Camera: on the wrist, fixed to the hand. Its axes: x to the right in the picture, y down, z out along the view.
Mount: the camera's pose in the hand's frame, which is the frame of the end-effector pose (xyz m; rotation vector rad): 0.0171 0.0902 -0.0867 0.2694 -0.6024 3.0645
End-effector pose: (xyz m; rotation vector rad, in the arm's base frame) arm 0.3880 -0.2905 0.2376 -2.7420 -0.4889 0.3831
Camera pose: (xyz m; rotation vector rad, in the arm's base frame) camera 0.4566 -0.3875 0.2804 0.3917 -2.7495 -1.0782
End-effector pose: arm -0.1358 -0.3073 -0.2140 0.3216 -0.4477 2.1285
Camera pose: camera -0.2254 -0.3044 -0.3029 -0.0579 0.2934 -0.9093
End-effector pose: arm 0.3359 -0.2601 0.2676 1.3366 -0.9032 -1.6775
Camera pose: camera 0.4320 -0.3192 0.3243 -1.0477 -1.5481 0.7485
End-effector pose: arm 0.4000 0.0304 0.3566 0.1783 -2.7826 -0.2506
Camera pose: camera 0.4055 0.1027 0.4600 2.8255 0.3091 -0.7013
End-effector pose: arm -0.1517 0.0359 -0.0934 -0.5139 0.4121 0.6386
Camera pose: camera -0.2156 0.0564 -0.2003 -0.9034 -0.2666 -2.4871
